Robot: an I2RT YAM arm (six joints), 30 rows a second.
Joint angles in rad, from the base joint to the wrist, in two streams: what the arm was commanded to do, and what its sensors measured. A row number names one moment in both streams.
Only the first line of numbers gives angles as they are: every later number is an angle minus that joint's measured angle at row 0.
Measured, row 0:
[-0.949 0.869 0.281 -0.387 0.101 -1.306]
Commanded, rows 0 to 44:
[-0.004 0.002 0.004 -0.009 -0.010 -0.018]
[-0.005 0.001 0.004 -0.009 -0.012 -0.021]
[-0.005 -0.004 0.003 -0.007 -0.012 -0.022]
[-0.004 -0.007 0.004 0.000 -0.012 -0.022]
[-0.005 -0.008 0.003 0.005 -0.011 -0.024]
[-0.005 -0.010 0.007 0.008 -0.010 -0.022]
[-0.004 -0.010 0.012 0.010 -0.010 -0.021]
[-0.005 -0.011 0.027 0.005 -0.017 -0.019]
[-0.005 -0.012 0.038 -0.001 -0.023 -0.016]
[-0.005 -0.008 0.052 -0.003 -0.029 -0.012]
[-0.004 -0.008 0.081 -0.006 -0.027 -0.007]
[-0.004 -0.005 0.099 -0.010 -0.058 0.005]
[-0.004 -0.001 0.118 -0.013 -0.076 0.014]
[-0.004 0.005 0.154 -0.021 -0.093 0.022]
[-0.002 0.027 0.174 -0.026 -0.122 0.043]
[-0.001 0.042 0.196 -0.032 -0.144 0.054]
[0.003 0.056 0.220 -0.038 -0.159 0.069]
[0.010 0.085 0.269 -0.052 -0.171 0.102]
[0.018 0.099 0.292 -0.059 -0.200 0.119]
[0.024 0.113 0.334 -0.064 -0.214 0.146]
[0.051 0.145 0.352 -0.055 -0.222 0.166]
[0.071 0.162 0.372 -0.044 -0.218 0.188]
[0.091 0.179 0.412 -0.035 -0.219 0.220]
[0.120 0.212 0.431 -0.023 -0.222 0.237]
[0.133 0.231 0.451 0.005 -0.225 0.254]
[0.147 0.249 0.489 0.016 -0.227 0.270]
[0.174 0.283 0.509 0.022 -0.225 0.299]
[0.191 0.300 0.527 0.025 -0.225 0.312]
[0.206 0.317 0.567 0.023 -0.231 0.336]
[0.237 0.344 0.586 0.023 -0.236 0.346]
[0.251 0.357 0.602 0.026 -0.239 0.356]
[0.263 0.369 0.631 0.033 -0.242 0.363]
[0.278 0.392 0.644 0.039 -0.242 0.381]
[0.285 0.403 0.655 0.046 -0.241 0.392]
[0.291 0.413 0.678 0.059 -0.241 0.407]
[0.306 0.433 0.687 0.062 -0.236 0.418]
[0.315 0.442 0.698 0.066 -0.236 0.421]
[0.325 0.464 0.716 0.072 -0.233 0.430]
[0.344 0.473 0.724 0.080 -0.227 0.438]
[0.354 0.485 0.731 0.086 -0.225 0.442]
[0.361 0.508 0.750 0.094 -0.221 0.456]
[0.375 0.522 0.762 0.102 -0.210 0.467]
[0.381 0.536 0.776 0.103 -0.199 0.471]
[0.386 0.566 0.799 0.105 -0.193 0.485]
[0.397 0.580 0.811 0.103 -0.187 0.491]
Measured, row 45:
[0.375 0.542 0.738 0.052 -0.211 0.431]
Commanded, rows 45 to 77:
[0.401 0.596 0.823 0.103 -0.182 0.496]
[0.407 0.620 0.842 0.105 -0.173 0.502]
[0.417 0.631 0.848 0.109 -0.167 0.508]
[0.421 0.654 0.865 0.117 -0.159 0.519]
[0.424 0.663 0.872 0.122 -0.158 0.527]
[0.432 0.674 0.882 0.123 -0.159 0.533]
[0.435 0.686 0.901 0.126 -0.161 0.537]
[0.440 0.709 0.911 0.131 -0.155 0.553]
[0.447 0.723 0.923 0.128 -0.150 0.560]
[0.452 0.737 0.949 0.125 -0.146 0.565]
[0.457 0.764 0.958 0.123 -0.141 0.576]
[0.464 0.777 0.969 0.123 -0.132 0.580]
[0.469 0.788 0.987 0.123 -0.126 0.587]
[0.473 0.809 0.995 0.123 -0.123 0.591]
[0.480 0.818 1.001 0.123 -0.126 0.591]
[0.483 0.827 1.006 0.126 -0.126 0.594]
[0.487 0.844 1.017 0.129 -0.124 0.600]
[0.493 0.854 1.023 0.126 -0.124 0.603]
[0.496 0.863 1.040 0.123 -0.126 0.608]
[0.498 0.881 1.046 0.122 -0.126 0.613]
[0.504 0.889 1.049 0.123 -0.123 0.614]
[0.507 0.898 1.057 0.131 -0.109 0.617]
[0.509 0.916 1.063 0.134 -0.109 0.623]
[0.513 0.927 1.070 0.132 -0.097 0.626]
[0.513 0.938 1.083 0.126 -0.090 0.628]
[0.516 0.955 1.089 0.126 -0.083 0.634]
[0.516 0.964 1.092 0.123 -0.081 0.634]
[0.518 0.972 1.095 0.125 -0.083 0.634]
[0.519 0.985 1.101 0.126 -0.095 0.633]
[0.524 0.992 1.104 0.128 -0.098 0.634]
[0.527 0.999 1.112 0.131 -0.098 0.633]
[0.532 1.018 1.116 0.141 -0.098 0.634]
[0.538 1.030 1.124 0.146 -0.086 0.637]
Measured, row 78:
[0.523 1.008 1.070 0.097 -0.102 0.614]
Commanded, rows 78 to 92:
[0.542 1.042 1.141 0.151 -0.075 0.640]
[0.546 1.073 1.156 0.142 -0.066 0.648]
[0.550 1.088 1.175 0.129 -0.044 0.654]
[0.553 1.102 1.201 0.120 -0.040 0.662]
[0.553 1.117 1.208 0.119 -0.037 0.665]
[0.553 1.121 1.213 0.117 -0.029 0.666]
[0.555 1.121 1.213 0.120 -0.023 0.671]
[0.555 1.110 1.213 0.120 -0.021 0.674]
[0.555 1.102 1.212 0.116 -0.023 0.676]
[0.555 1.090 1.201 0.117 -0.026 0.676]
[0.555 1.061 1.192 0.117 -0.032 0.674]
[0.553 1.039 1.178 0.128 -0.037 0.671]
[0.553 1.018 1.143 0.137 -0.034 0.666]
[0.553 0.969 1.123 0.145 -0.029 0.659]
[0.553 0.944 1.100 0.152 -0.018 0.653]
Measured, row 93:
[0.556 1.082 1.136 0.104 -0.042 0.658]
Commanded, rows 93 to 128:
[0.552 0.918 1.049 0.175 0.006 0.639]
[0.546 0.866 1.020 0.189 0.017 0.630]
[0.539 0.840 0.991 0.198 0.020 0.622]
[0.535 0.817 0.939 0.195 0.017 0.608]
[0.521 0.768 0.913 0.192 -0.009 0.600]
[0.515 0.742 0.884 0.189 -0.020 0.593]
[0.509 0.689 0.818 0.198 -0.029 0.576]
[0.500 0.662 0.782 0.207 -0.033 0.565]
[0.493 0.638 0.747 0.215 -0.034 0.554]
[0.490 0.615 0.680 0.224 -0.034 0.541]
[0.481 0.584 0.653 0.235 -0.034 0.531]
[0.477 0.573 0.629 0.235 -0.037 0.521]
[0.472 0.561 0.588 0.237 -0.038 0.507]
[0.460 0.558 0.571 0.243 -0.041 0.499]
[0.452 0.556 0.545 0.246 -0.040 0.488]
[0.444 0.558 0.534 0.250 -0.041 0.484]
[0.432 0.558 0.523 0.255 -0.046 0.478]
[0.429 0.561 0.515 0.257 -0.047 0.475]
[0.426 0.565 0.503 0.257 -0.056 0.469]
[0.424 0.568 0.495 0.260 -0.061 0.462]
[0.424 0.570 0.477 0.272 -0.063 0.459]
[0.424 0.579 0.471 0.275 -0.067 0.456]
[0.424 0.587 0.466 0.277 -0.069 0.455]
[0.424 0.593 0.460 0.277 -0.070 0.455]
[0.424 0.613 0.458 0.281 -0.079 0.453]
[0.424 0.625 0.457 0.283 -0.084 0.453]
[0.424 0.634 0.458 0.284 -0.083 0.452]
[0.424 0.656 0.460 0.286 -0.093 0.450]
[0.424 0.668 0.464 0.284 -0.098 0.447]
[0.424 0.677 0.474 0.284 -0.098 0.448]
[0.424 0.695 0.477 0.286 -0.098 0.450]
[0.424 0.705 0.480 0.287 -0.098 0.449]
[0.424 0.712 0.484 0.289 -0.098 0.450]
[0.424 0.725 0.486 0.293 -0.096 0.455]
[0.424 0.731 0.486 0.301 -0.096 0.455]
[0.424 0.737 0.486 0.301 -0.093 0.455]
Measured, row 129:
[0.426 0.697 0.477 0.295 -0.076 0.451]
